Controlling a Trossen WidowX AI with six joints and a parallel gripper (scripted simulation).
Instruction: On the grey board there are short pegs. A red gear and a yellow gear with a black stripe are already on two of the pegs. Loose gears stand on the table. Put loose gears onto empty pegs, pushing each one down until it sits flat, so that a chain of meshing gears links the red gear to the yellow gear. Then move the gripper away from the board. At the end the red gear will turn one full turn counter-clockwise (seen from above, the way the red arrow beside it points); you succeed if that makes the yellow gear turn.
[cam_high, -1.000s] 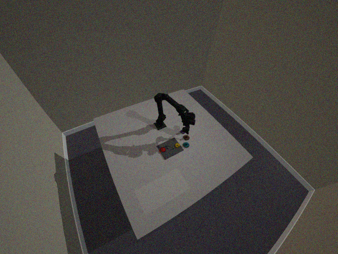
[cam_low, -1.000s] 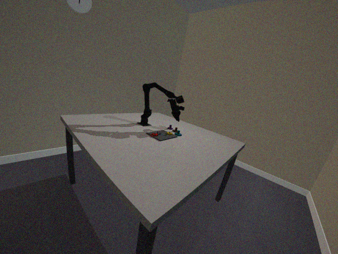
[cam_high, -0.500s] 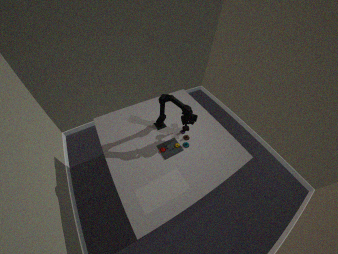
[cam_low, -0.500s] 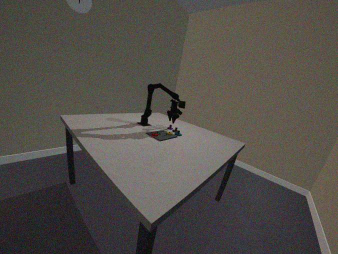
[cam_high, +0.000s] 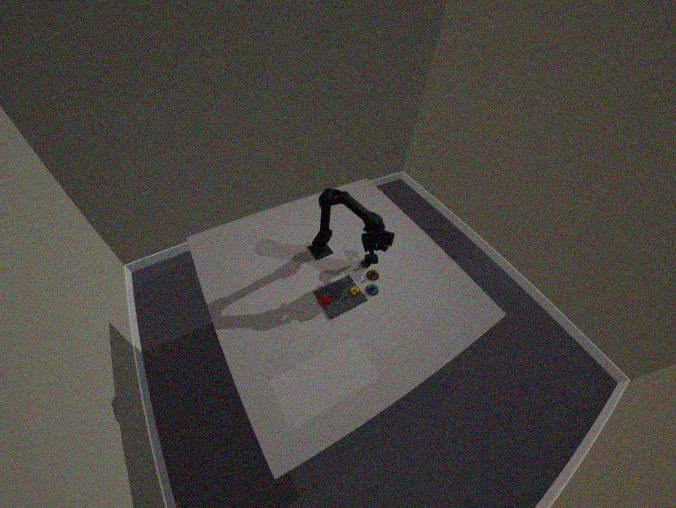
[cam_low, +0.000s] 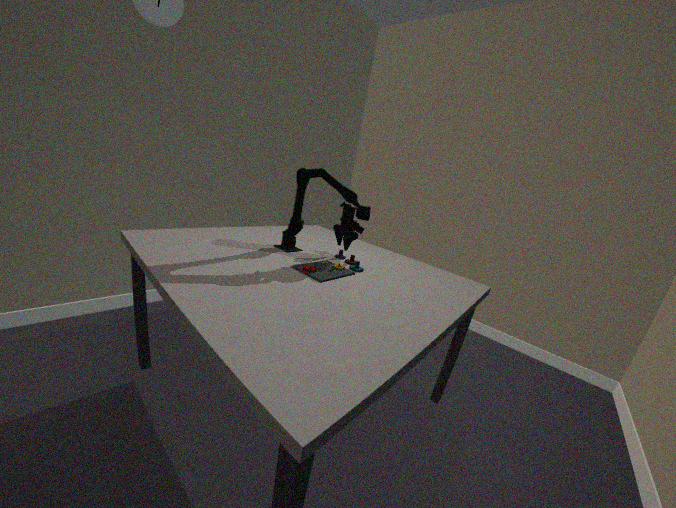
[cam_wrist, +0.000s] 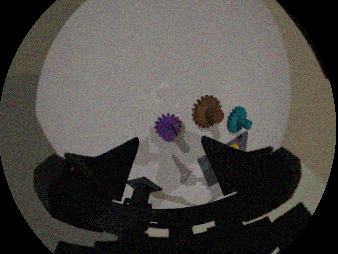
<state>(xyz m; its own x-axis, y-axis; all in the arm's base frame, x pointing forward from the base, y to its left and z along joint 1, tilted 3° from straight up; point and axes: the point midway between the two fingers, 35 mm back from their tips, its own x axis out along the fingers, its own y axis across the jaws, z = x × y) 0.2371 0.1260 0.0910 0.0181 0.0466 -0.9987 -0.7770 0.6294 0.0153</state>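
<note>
Now: gripper tip 4 cm above the purple gear. From my gripper tip the other things lie so: brown gear: 8 cm ahead, 3 cm to the right, 4 cm below; yellow gear: 9 cm ahead, 17 cm to the right, 4 cm below; teal gear: 14 cm ahead, 9 cm to the right, 4 cm below.
</note>
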